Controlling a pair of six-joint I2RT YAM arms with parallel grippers.
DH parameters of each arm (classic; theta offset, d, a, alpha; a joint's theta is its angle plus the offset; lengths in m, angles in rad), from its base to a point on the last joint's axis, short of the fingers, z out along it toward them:
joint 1: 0 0.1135 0.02 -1.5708
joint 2: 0 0 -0.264 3.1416
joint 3: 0.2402 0 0.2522 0
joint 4: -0.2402 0 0.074 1.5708
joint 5: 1.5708 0 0 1.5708
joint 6: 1.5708 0.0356 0 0
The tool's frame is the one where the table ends.
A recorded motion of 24 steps. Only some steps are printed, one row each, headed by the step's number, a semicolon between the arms.
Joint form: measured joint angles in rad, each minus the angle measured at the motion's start. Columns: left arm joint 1, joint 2, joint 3, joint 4, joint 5, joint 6; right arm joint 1, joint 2, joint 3, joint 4, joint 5, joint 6.
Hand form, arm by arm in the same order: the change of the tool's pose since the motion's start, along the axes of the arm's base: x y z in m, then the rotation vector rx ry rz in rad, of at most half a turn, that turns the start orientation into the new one. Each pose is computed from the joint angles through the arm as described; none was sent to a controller.
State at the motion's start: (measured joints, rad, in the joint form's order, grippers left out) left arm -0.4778 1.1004 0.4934 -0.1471 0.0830 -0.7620; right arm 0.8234 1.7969 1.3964 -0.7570 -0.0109 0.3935
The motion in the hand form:
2: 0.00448 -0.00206 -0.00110 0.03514 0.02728 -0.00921; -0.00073 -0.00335 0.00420 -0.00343 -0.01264 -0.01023
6: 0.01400 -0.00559 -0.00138 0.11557 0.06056 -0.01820; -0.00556 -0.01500 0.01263 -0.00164 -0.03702 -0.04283
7: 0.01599 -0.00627 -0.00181 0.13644 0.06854 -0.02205; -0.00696 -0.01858 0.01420 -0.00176 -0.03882 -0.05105
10: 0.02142 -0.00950 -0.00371 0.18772 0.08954 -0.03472; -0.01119 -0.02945 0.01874 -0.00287 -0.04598 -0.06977
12: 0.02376 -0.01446 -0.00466 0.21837 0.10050 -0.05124; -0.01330 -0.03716 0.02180 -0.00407 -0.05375 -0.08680
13: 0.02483 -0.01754 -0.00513 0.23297 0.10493 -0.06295; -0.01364 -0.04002 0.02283 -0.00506 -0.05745 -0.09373
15: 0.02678 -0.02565 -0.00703 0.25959 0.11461 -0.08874; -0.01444 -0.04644 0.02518 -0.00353 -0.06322 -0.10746
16: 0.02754 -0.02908 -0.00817 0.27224 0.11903 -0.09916; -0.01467 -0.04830 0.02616 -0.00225 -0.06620 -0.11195
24: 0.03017 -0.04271 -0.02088 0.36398 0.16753 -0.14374; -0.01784 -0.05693 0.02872 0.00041 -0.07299 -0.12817
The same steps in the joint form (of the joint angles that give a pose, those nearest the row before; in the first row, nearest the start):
2: 0.0000 0.0377 0.0286 -0.0328 -0.0065 0.0198; -0.0034 -0.0157 -0.0035 -0.0061 0.0134 0.0015
6: 0.0000 0.1053 0.0874 -0.0931 -0.0416 0.0648; -0.0134 -0.0706 -0.0385 -0.0080 0.0378 0.0153
7: 0.0000 0.1205 0.0999 -0.1076 -0.0504 0.0774; -0.0172 -0.0851 -0.0492 -0.0107 0.0408 0.0187
10: -0.0050 0.1652 0.1328 -0.1389 -0.0733 0.1056; -0.0294 -0.1289 -0.0813 -0.0183 0.0488 0.0221
12: -0.0210 0.1938 0.1549 -0.1572 -0.0896 0.1186; -0.0401 -0.1579 -0.1015 -0.0225 0.0572 0.0252
13: -0.0309 0.2087 0.1663 -0.1652 -0.0965 0.1259; -0.0450 -0.1675 -0.1079 -0.0237 0.0610 0.0256
15: -0.0572 0.2438 0.1896 -0.1762 -0.1102 0.1347; -0.0568 -0.1892 -0.1224 -0.0256 0.0645 0.0259
16: -0.0683 0.2594 0.1991 -0.1808 -0.1171 0.1385; -0.0603 -0.1961 -0.1263 -0.0256 0.0660 0.0263
24: -0.1133 0.3506 0.2384 -0.2190 -0.1614 0.1625; -0.0725 -0.2304 -0.1522 -0.0271 0.0702 0.0286

